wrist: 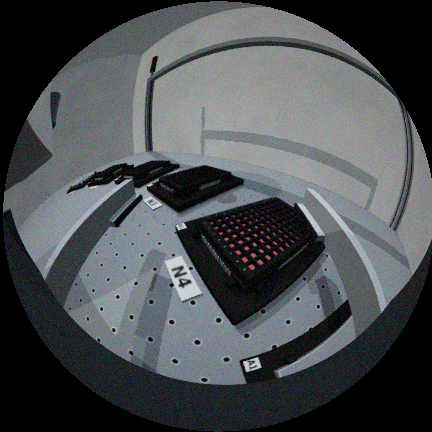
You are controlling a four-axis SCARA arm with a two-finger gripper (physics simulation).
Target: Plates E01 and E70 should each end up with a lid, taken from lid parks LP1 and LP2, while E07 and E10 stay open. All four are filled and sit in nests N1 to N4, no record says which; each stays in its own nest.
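Frame: origin at the arm's base, x back, y right, z up, level; metres.
Seen in the pictures: gripper, fingertip midpoint: [216, 189].
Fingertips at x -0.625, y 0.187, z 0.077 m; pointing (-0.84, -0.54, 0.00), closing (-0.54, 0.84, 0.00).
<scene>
Pixels of each thing's middle, then the offset from my fingertips to it. "spot": a spot on its surface instead. Level surfaces: height alone.
- black plate at the middle of its body: [266, 228] dz -0.045, dx -0.038, dy +0.040 m
- black nest at the middle of its body: [264, 234] dz -0.053, dx -0.038, dy +0.040 m
- N4 card at a spot on its surface: [183, 278] spot: dz -0.062, dx +0.051, dy +0.005 m
- dark plate at the middle of its body: [194, 176] dz -0.045, dx -0.104, dy -0.129 m
- N3 card at a spot on its surface: [152, 203] spot: dz -0.062, dx -0.006, dy -0.132 m
- black holder at a spot on its surface: [265, 357] spot: dz -0.054, dx +0.075, dy +0.097 m
- perforated deck at its surface level: dz -0.064 m
A black plate [265, 235] with rows of wells, many showing red, sits in the black nest [230, 305] by the N4 card [183, 278]. Its wells are uncovered; its side label is too dim to read. Another dark plate [197, 176] sits in the nest [180, 202] by the N3 card [152, 203]; its top is too dark to tell whether a lid covers it. My gripper [216, 189] is open and empty, one finger left of the N4 plate and the other at its right in the view. No lid can be made out, and plate names cannot be read.
More dark plates or holders [150, 172] [112, 174] stand in a row beyond N3 at the far left. A black holder [265, 357] with an A1 tag and a pale edge lies at the lower right, near the right finger. The perforated deck [155, 320] runs along the left and front.
</scene>
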